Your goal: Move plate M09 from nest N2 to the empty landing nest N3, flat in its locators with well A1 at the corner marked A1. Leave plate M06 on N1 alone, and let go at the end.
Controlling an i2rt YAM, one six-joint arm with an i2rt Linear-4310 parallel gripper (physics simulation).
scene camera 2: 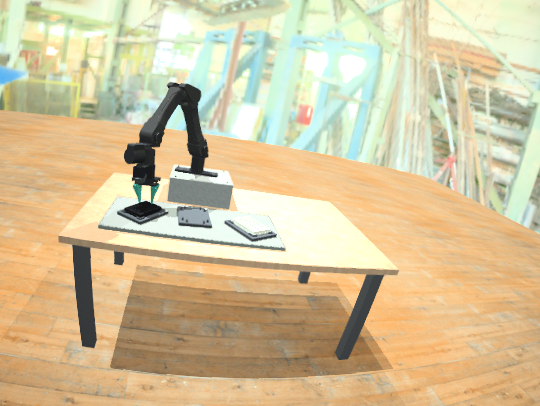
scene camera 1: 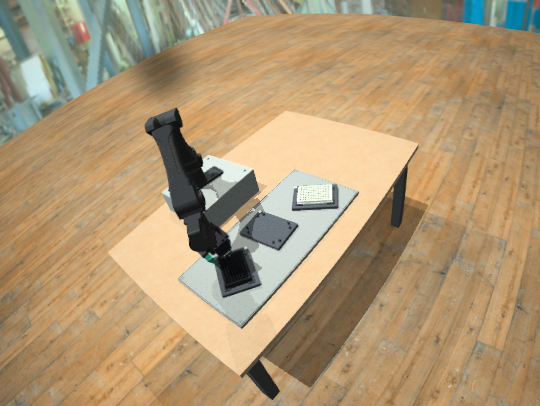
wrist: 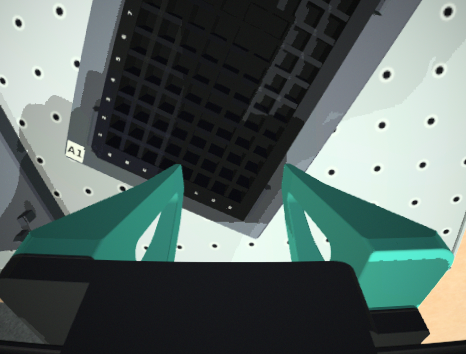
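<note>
A black well plate (scene camera 1: pixel 236 268) (scene camera 2: pixel 144 208) (wrist: pixel 200 100) lies in a dark grey nest (scene camera 1: pixel 240 290) (scene camera 2: pixel 142 220) (wrist: pixel 352 75); its ID is not readable. An A1 label (wrist: pixel 75 150) marks the nest's corner in the wrist view. My gripper (scene camera 1: pixel 221 258) (scene camera 2: pixel 146 202) (wrist: pixel 232 175) is partly open and empty. Its green fingertips are close to the black plate's end nearest the arm, with the tips apart. The empty nest (scene camera 1: pixel 270 230) (scene camera 2: pixel 195 217) is in the middle. A white well plate (scene camera 1: pixel 314 194) (scene camera 2: pixel 252 226) lies in the far nest (scene camera 1: pixel 315 206) (scene camera 2: pixel 239 231).
The nests stand on a light grey perforated board (scene camera 1: pixel 197 280) (scene camera 2: pixel 111 220) (wrist: pixel 400 150) on a wooden table (scene camera 1: pixel 320 135) (scene camera 2: pixel 320 220). The arm's grey base box (scene camera 1: pixel 235 195) (scene camera 2: pixel 200 192) stands behind the board, near the empty nest.
</note>
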